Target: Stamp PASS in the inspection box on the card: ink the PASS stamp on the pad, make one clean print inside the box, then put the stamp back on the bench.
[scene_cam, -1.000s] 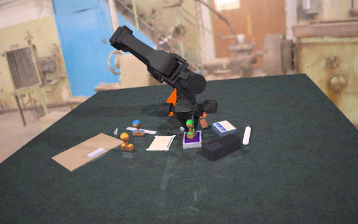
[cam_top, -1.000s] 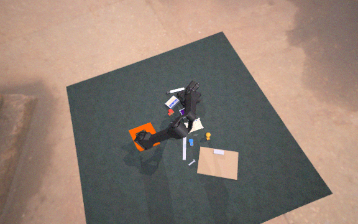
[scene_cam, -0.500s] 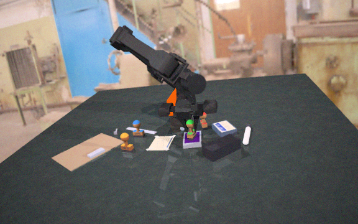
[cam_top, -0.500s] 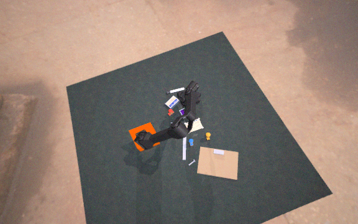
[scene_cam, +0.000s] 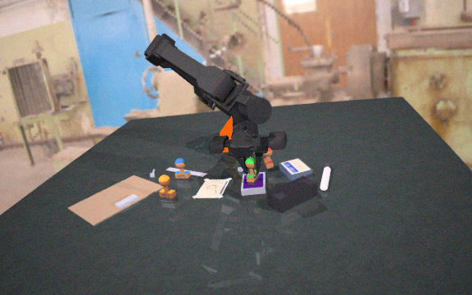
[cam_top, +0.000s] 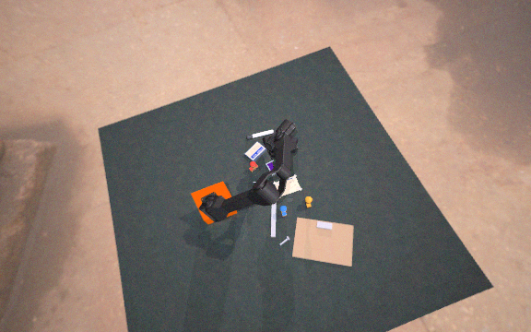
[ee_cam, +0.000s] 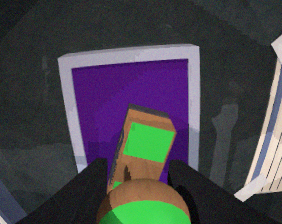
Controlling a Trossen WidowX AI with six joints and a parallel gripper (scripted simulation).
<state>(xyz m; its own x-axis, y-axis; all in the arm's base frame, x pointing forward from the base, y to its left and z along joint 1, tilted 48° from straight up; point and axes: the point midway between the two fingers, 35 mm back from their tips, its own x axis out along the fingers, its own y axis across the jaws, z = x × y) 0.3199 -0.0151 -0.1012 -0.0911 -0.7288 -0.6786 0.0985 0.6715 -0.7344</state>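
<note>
Now: the purple ink pad 3 cm below my gripper tip. Round my gripper tip: red stamp 10 cm behind, 4 cm to the left, 2 cm below; card 1 cm behind, 11 cm to the right, 4 cm below; green-knobbed stamp right at my gripper tip.
</note>
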